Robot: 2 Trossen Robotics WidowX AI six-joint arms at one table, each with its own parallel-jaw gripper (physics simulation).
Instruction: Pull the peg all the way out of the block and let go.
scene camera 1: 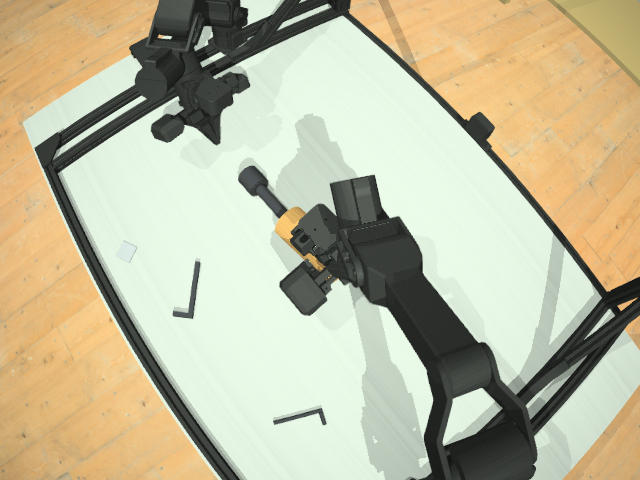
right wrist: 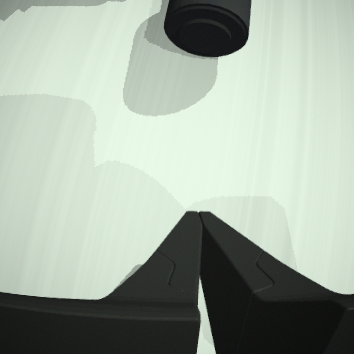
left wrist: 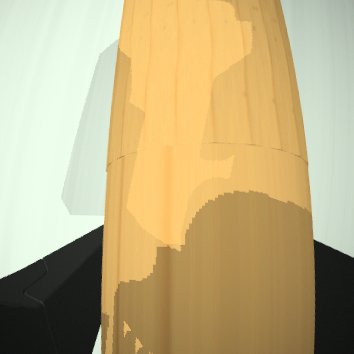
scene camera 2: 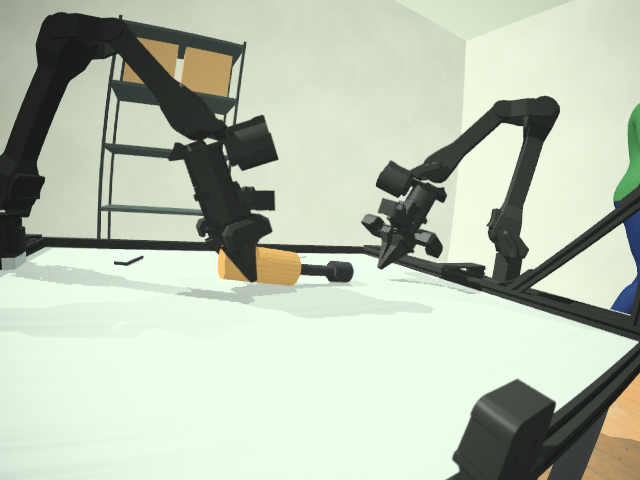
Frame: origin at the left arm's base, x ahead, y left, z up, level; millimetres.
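Seen in the pictures: left gripper, fingertip midpoint: (left wrist: 197, 237) (scene camera 2: 246, 277); right gripper, fingertip midpoint: (scene camera 1: 217, 144) (right wrist: 196, 222) (scene camera 2: 379, 268); left arm's base at its link origin: (scene camera 2: 0, 253); right arm's base at its link origin: (scene camera 1: 227, 40) (scene camera 2: 504, 282).
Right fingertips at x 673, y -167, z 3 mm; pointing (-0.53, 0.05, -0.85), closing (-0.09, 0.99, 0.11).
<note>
Offsets run from my right fingertips to a thing's top centre. "*": to the spot under its first point. Level surfaces: height alone.
The wooden cylindrical block @(dx -258, dy +0, dz +50 mm) (scene camera 1: 290, 221) (scene camera 2: 280, 266) (left wrist: 200, 100) lies lengthwise, low over the table. My left gripper (scene camera 2: 241, 268) (left wrist: 197, 237) is shut on it, with one finger on each side. The dark peg @(dx -144, dy -1, dz +19 mm) (scene camera 1: 252, 179) (scene camera 2: 340, 271) (right wrist: 207, 22) has a thick head and a thinner shaft. The head and part of the shaft stick out of the block's end; the rest is hidden. My right gripper (scene camera 1: 217, 141) (scene camera 2: 381, 266) (right wrist: 196, 222) is shut with its tips together and empty. It hangs beyond the peg's head, apart from it and above the table.
Two dark L-shaped pieces @(dx -174, dy +199, dz -14 mm) (scene camera 1: 194, 289) @(dx -454, dy +201, dz -16 mm) (scene camera 1: 299, 414) and a pale square @(* dx -50, dy +245, dz -19 mm) (scene camera 1: 126, 251) lie on the table @(dz -22 mm) (scene camera 1: 232, 361). Dark frame rails edge the table. A shelf rack (scene camera 2: 105, 155) and a person (scene camera 2: 628, 170) stand beyond it.
</note>
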